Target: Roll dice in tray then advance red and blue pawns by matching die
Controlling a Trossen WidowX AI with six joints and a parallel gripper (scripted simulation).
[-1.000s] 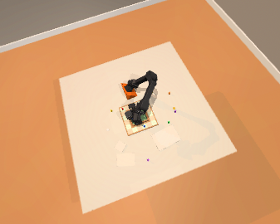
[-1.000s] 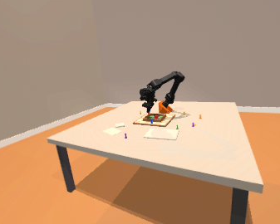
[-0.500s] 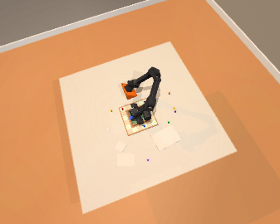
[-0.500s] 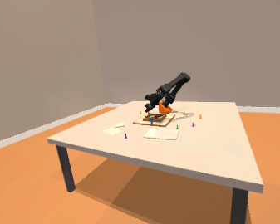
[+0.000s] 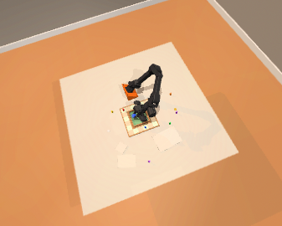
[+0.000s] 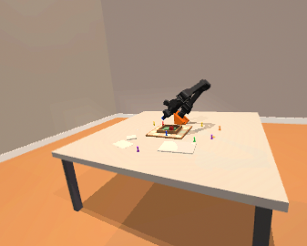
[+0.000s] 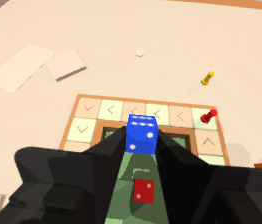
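Now: the red pawn 14 cm behind my gripper tip, 5 cm to the right of it and 9 cm below it. Also, from my gripper tip: blue pawn 11 cm ahead, 5 cm to the left, 9 cm below; then green tray 1 cm behind, 4 cm to the left, 11 cm below; then green pawn 17 cm ahead, 26 cm to the left, 10 cm below.
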